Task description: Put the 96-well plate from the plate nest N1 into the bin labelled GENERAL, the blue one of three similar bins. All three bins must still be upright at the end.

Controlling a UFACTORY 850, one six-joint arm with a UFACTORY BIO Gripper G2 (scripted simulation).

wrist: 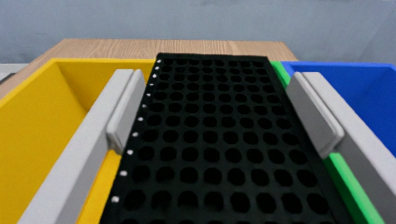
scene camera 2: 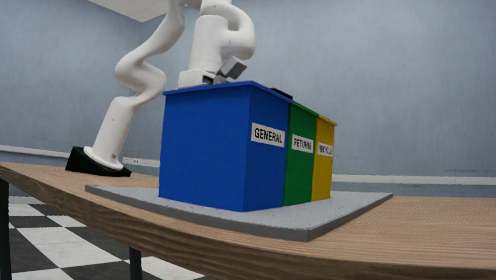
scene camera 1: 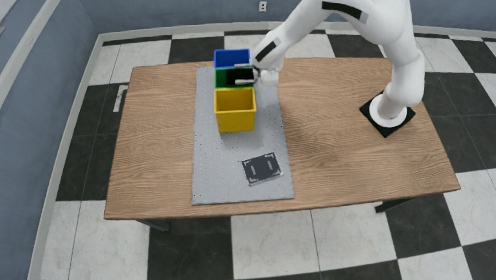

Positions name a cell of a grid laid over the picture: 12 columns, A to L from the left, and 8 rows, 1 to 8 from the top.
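A blue general bin (scene camera 2: F5) stands 0.48 m from the lens, while a green bin (scene camera 2: H5) is 0.62 m from the lens. The marked spots on the blue general bin and the green bin are 0.18 m apart. A yellow bin (scene camera 2: H4) is also there, 0.74 m from the lens.
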